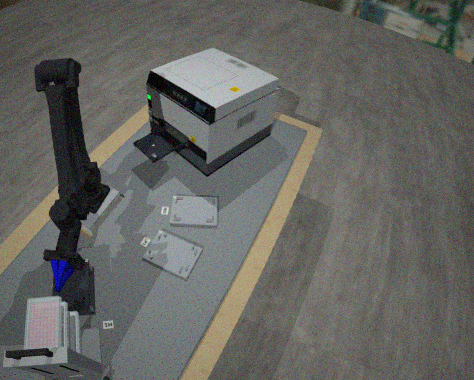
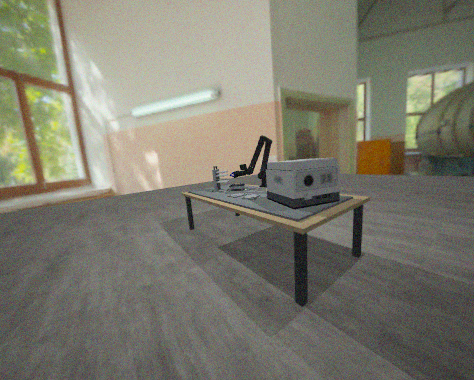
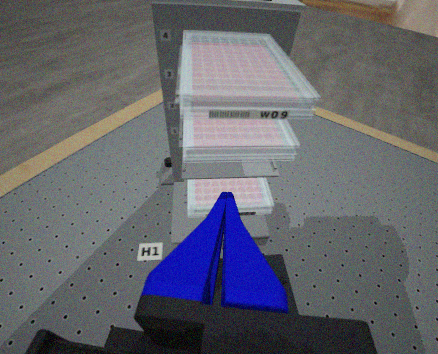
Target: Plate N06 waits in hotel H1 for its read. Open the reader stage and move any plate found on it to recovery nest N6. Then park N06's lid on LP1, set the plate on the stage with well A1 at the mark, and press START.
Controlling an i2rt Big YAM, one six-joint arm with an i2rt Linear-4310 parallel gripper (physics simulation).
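Where they show: gripper, fingertip midpoint: (image 1: 57, 291) (image 2: 229, 175) (image 3: 226, 198); arm's base, origin of the base link: (image 1: 93, 197) (image 2: 265, 186).
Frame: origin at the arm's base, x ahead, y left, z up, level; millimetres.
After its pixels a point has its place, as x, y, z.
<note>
Hotel H1 (image 1: 60, 356) {297, -521, 220} (image 2: 216, 179) (image 3: 167, 55) {288, -503, 170} holds a top plate (image 1: 44, 321) {208, -472, 194} (image 3: 230, 70) {196, -448, 194} marked like "W09", a middle plate (image 3: 235, 131) {183, -436, 156} and, below a bare shelf (image 3: 212, 169) {202, -440, 102}, a low plate (image 3: 204, 191) {204, -428, 80}. The low plate's label is partly hidden and unreadable, so I cannot confirm it as N06. My gripper (image 1: 58, 290) {167, -386, 142} (image 2: 233, 175) {167, -386, 142} (image 3: 226, 198) {167, -386, 142} is shut and empty, in front of the hotel. The reader (image 1: 215, 95) {335, 373, 273} (image 2: 303, 180) {461, 659, 146} has its dark stage (image 1: 156, 146) {144, 265, 65} out at the front; no plate shows on it.
Two pale flat nests (image 1: 195, 211) {370, 95, -27} (image 1: 173, 254) {362, -89, -28} lie on the mat between hotel and reader; their small labels are unreadable. A dark square pad (image 1: 85, 300) {188, -355, 22} lies near the H1 label (image 1: 108, 325) {264, -385, -38} (image 3: 150, 251) {262, -384, -38}. A pale bar-like piece (image 1: 103, 209) {61, -30, -6} lies beside the arm.
</note>
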